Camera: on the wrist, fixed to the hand. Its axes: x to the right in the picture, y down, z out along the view.
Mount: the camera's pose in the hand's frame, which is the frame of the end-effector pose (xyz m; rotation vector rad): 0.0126 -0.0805 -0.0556 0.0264 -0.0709 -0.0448
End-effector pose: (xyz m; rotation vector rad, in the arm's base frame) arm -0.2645 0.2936 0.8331 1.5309 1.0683 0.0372
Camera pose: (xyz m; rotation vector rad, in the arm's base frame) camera -0.3361 0.3337 0.7784 1.5204 1.0499 -0.0619
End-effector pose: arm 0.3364 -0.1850 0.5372 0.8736 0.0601 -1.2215
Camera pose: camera 0.2965 -0.1666 0.4489 0.8550 0.0065 -1.2967
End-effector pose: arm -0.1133 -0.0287 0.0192 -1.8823 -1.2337 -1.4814
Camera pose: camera -0.2107 -0.0270 0.0349 -1.9166 -1.3293 -1.4251
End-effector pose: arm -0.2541 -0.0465 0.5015 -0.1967 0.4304 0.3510
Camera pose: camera -0.2341 -0.1314 0.4554 -0.1674 0.3600 0.3072
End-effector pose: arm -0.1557 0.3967 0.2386 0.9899 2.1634 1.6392
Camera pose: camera -0.2259 0.3522 0.1855 0.9843 2.1502 1.5359
